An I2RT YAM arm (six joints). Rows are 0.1 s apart.
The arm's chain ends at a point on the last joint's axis. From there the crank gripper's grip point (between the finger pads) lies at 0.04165 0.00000 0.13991 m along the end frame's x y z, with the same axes.
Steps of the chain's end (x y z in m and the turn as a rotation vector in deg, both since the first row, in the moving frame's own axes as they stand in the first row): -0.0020, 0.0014, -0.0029, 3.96, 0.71, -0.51; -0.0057, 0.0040, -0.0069, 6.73, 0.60, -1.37; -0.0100, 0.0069, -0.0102, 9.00, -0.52, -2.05; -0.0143, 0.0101, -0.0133, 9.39, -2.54, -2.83; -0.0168, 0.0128, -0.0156, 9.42, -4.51, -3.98; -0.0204, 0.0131, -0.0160, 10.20, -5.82, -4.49; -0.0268, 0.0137, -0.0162, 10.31, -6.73, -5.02; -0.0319, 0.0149, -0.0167, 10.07, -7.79, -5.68; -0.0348, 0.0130, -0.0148, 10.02, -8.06, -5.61; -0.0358, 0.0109, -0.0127, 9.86, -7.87, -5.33
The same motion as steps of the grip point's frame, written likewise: -0.0003, -0.0086, -0.0038, 3.96, 0.71, -0.51; -0.0044, -0.0134, -0.0084, 6.73, 0.60, -1.37; -0.0117, -0.0165, -0.0117, 9.00, -0.52, -2.05; -0.0211, -0.0148, -0.0136, 9.39, -2.54, -2.83; -0.0288, -0.0128, -0.0149, 9.42, -4.51, -3.98; -0.0358, -0.0147, -0.0150, 10.20, -5.82, -4.49; -0.0446, -0.0146, -0.0149, 10.31, -6.73, -5.02; -0.0525, -0.0131, -0.0149, 10.07, -7.79, -5.68; -0.0561, -0.0148, -0.0129, 10.02, -8.06, -5.61; -0.0565, -0.0164, -0.0107, 9.86, -7.87, -5.33
